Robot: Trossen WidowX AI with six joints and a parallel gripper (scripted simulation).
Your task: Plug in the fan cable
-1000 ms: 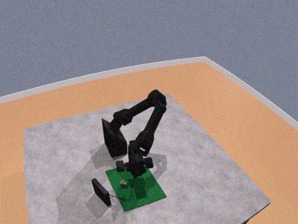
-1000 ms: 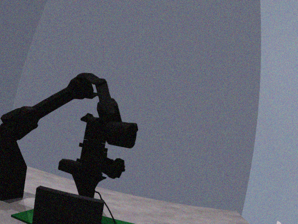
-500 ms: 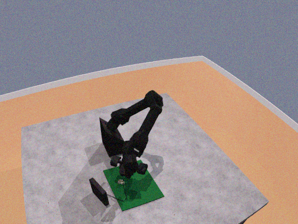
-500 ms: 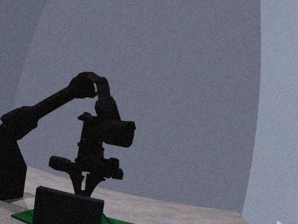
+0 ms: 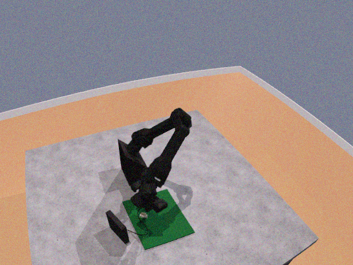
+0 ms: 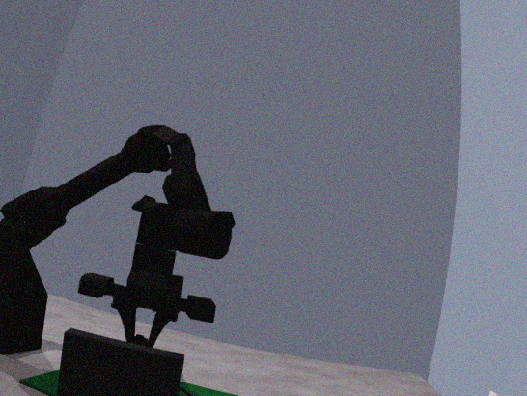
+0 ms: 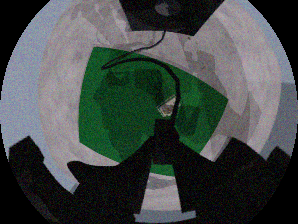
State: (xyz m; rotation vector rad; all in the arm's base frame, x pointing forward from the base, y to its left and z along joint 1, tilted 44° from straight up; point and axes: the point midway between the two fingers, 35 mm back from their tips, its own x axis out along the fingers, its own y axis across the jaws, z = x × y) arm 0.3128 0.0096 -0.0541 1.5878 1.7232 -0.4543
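Now: the white four-pin header 6 cm below my gripper tip, 3 cm to the right of it and 1 cm behind it. From my gripper tip the other things lie so: black plug 1 cm to the right, 1 cm above; green board 8 cm below, 2 cm to the left, 2 cm ahead; black fan 16 cm to the right, 5 cm ahead, 1 cm below.
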